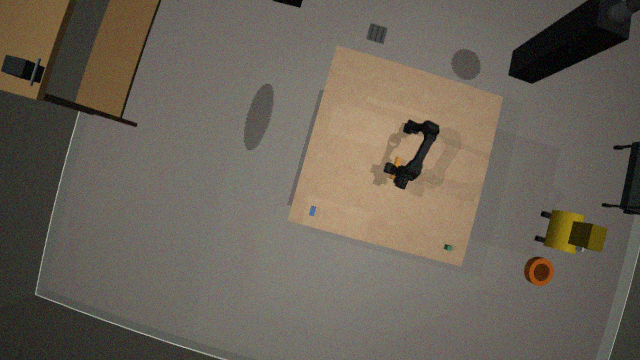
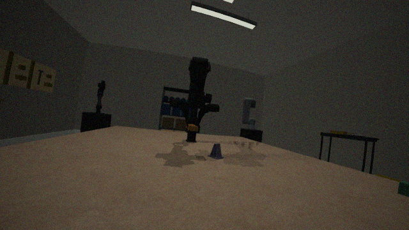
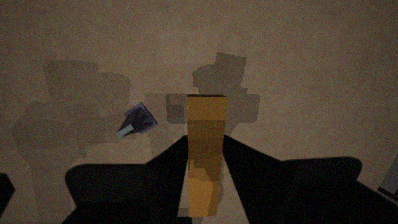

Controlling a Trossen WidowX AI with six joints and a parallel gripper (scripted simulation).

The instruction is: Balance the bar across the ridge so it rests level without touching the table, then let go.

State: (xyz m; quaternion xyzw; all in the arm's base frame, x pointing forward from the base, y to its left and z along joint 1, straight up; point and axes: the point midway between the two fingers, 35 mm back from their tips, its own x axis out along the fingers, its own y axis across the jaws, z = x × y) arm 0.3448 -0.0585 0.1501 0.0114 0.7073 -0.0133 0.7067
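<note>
Now: gripper tip 30 mm past the bar. The rest, counted from my gripper tip: small blue block 400 mm ahead, 440 mm to the right, 110 mm below; then ridge 10 mm behind, 120 mm to the left, 60 mm below; then small green block 400 mm ahead, 560 mm to the left, 100 mm below.
</note>
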